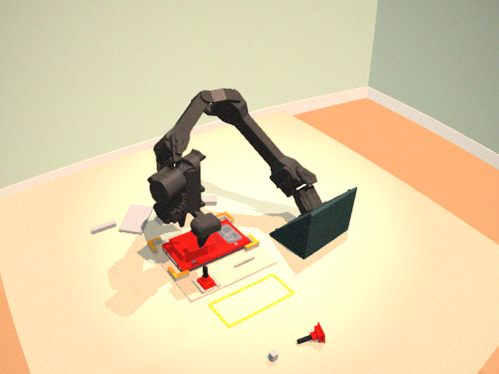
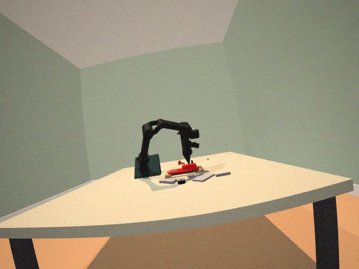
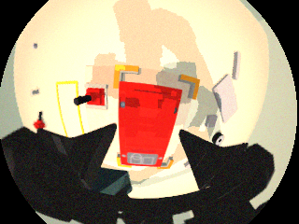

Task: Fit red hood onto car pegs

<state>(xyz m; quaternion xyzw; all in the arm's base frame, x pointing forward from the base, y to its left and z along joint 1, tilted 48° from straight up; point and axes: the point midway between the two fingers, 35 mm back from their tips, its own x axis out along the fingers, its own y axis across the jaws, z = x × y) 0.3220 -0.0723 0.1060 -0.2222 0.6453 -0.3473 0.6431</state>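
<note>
The red hood lies 20 mm below my gripper tip. From my gripper tip the other things lie so: black wheel 90 mm behind, 220 mm to the right, 50 mm below; grey engine block 10 mm to the left, 40 mm below.
</note>
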